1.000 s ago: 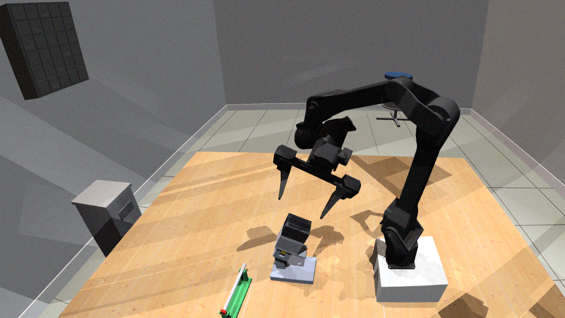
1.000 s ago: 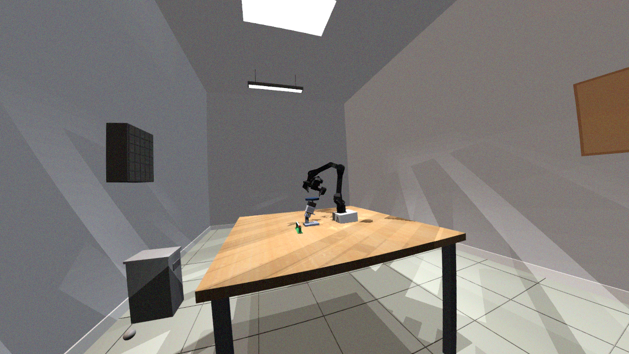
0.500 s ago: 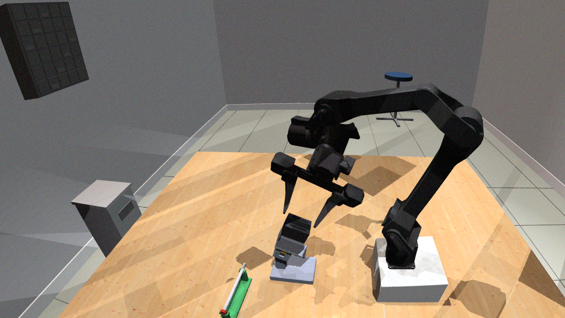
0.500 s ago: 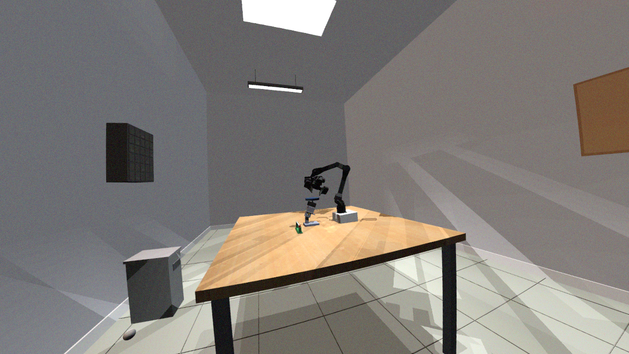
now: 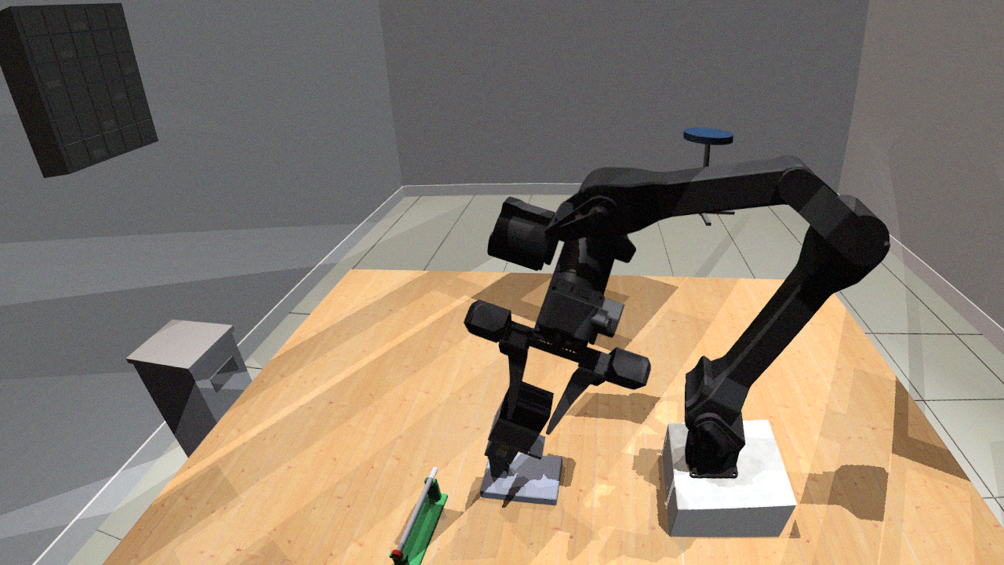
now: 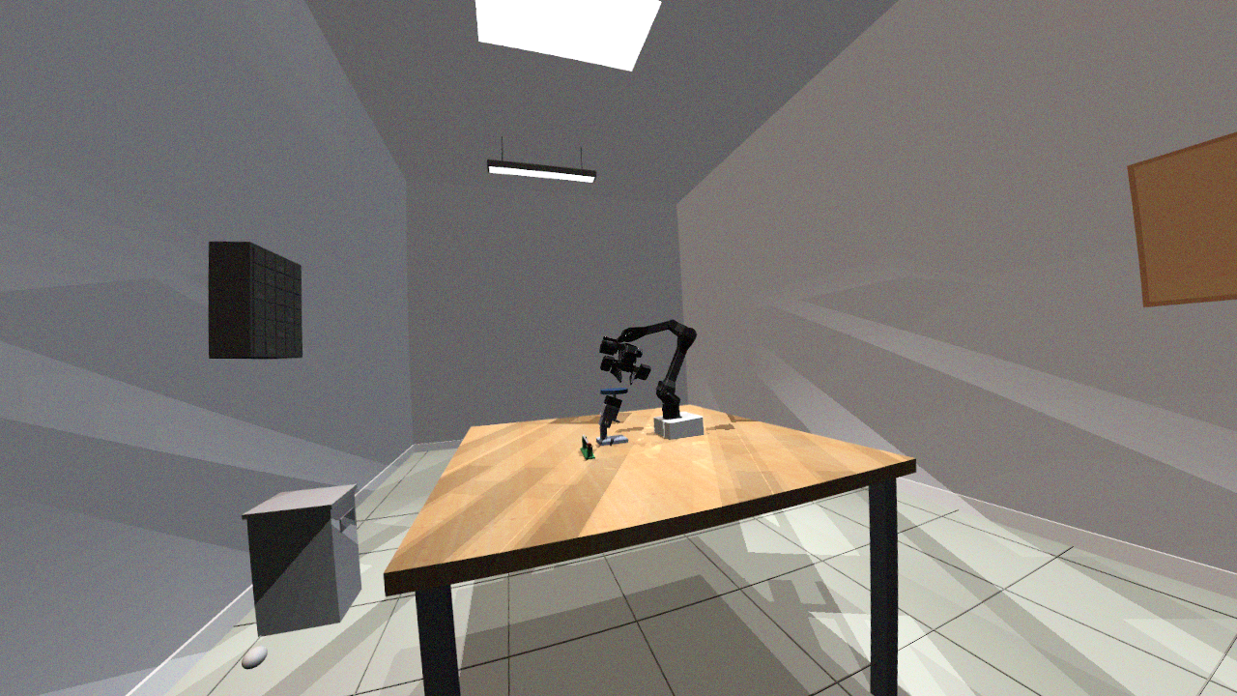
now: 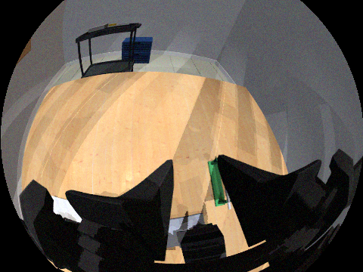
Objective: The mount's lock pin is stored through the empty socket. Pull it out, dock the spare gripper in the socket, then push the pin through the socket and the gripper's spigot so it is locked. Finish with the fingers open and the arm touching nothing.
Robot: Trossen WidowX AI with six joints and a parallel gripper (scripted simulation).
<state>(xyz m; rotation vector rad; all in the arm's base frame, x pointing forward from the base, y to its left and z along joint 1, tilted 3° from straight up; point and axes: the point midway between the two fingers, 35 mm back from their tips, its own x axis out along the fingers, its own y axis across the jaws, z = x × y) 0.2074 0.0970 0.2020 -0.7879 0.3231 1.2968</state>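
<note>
My gripper tip is 21 cm above the green cradle, 15 cm short of it and 1 cm to the right of it. From my gripper tip the other things lie so: spare gripper 11 cm to the right, 11 cm below, 4 cm ahead; then grey mount 19 cm below, 11 cm to the right, 5 cm ahead.
</note>
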